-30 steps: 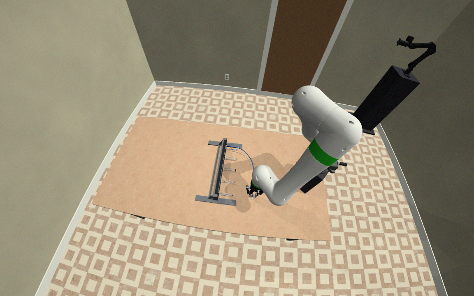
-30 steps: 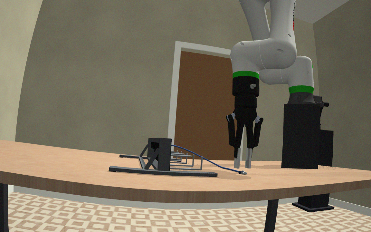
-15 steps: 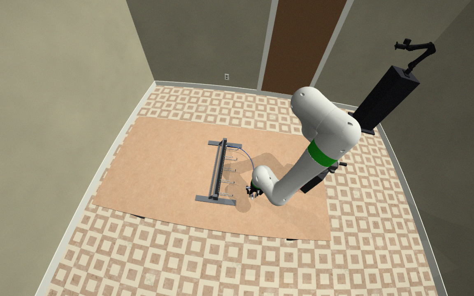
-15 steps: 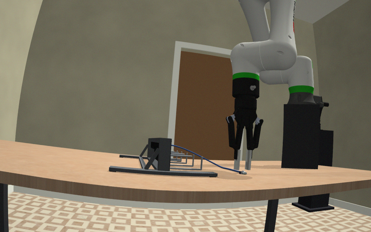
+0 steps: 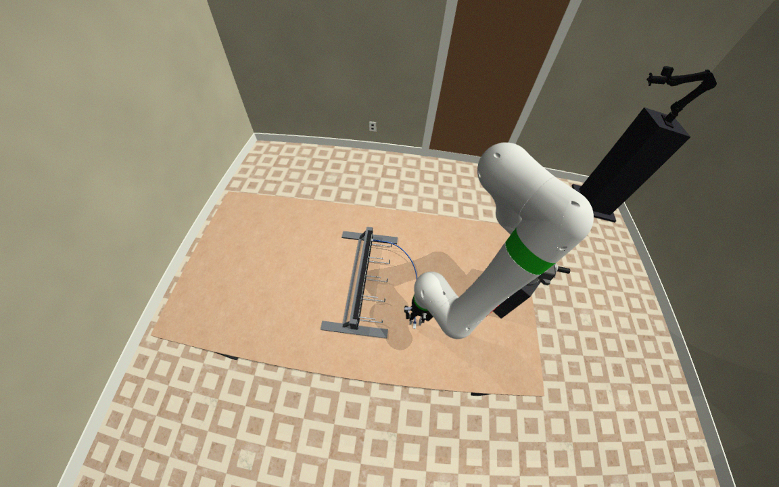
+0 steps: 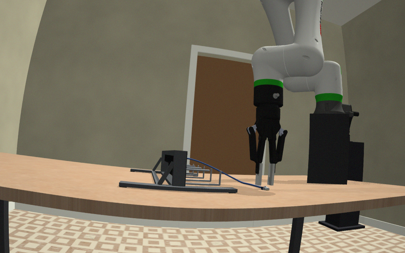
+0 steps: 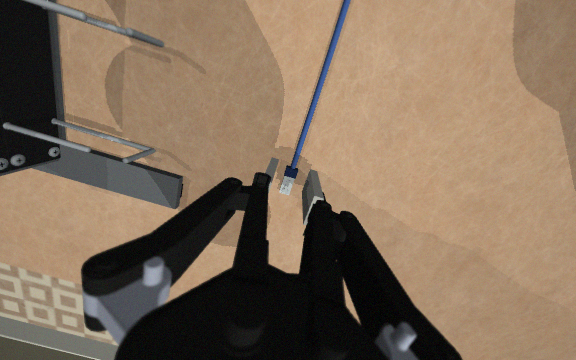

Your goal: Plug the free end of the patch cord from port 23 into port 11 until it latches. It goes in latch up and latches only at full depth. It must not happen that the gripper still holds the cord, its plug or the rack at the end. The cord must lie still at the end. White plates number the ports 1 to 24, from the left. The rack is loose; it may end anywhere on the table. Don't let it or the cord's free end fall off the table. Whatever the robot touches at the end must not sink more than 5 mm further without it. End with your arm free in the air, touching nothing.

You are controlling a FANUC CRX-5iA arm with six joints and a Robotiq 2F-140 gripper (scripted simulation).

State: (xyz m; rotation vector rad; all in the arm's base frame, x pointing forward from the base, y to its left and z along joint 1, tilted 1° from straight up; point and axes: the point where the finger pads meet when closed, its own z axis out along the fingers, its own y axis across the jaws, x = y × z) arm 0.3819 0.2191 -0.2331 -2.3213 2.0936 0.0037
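Now: hand 1 cm to the right of the plug and 4 cm above it.
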